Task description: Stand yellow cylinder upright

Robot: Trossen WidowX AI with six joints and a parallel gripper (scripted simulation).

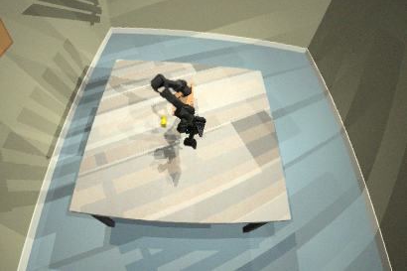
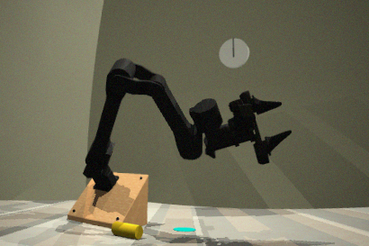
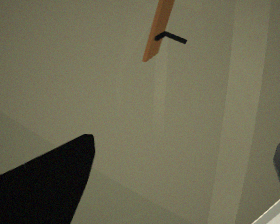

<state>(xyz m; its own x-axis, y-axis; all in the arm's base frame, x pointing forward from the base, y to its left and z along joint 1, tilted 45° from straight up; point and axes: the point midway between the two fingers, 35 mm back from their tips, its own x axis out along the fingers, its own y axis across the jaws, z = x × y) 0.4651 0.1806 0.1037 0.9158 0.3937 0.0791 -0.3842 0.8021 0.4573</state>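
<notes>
Now: the yellow cylinder 32 cm behind my gripper tip, 21 cm to the right of it and 28 cm below it. From my gripper tip the other things lie so: cyan circle (26 cm behind, 2 cm to the right, 30 cm below).
</notes>
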